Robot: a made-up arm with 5 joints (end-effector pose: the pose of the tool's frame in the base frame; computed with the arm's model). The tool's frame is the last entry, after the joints.
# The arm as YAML. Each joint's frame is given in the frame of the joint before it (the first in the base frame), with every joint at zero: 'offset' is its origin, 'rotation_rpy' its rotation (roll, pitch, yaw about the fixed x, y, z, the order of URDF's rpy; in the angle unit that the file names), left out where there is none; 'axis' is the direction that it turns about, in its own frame. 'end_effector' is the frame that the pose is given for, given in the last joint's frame.
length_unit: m
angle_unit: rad
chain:
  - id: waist
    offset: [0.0, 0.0, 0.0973]
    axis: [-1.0, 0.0, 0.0]
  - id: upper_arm
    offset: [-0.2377, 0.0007, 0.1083]
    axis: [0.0, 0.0, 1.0]
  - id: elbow
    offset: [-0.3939, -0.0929, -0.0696]
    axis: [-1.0, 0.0, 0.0]
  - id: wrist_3
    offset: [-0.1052, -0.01, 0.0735]
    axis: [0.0, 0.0, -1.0]
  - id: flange
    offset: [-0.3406, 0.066, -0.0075]
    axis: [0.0, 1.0, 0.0]
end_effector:
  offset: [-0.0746, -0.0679, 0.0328]
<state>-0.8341 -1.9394 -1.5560 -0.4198 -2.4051</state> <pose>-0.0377 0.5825 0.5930 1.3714 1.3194 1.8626</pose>
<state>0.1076 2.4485 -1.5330 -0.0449 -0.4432</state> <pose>0.5713 -0.4624 0.1576 0.9518 1.5597 1.4740</pose>
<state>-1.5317 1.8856 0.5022 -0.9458 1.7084</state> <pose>0.2073 -0.3007 -0.4523 -1.0955 -0.6419 0.7910</pose>
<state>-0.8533 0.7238 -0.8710 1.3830 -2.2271</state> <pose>-0.7332 -0.3864 0.0554 0.3035 -0.9352 -1.1957</pose>
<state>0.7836 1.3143 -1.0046 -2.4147 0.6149</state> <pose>0.0457 -0.2852 0.2258 -0.5618 -0.1774 -2.8802</pose>
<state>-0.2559 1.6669 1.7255 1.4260 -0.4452</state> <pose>-0.0913 -0.4372 -0.4032 0.1433 -2.1830 -0.0814</pose>
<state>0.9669 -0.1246 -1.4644 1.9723 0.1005</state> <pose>-0.5949 0.2783 0.4290 0.5430 0.4784 -1.9493</pose>
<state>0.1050 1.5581 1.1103 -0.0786 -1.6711</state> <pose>-0.1274 -0.8523 0.2575 0.5561 -1.8273 2.1395</pose>
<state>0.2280 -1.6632 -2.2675 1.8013 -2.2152</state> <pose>-0.4748 0.5036 0.2683 0.0833 -0.0771 -3.0819</pose>
